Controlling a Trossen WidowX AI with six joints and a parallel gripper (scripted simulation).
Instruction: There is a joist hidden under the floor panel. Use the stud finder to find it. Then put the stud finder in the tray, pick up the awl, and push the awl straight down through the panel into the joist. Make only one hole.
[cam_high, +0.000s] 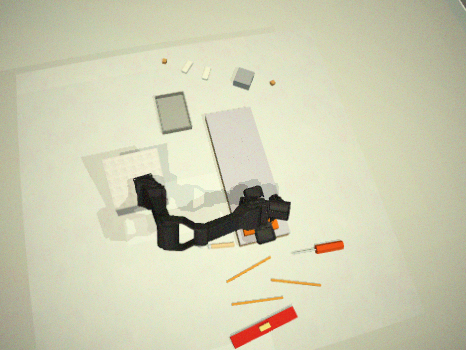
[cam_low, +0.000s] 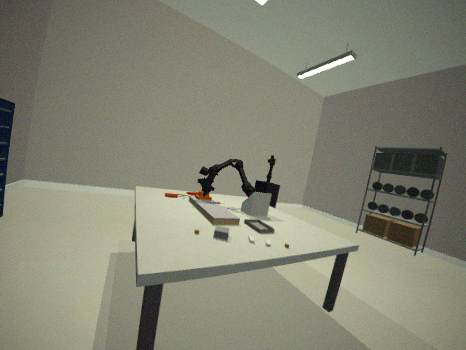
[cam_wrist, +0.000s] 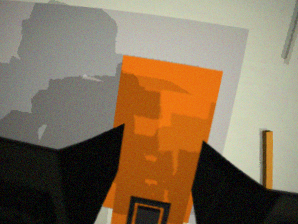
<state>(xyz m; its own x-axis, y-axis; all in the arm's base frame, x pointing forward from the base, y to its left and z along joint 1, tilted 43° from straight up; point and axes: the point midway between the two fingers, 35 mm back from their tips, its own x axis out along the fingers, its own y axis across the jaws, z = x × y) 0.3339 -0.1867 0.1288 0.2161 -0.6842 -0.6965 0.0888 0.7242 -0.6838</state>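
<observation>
Right now the small light is 40 mm behind my gripper tip and 30 mm above it. Also, from my gripper tip: awl 180 mm behind, 20 mm to the right, 60 mm below; red level 110 mm behind, 330 mm to the right, 50 mm below; orange stud finder 20 mm behind, 20 mm above.
</observation>
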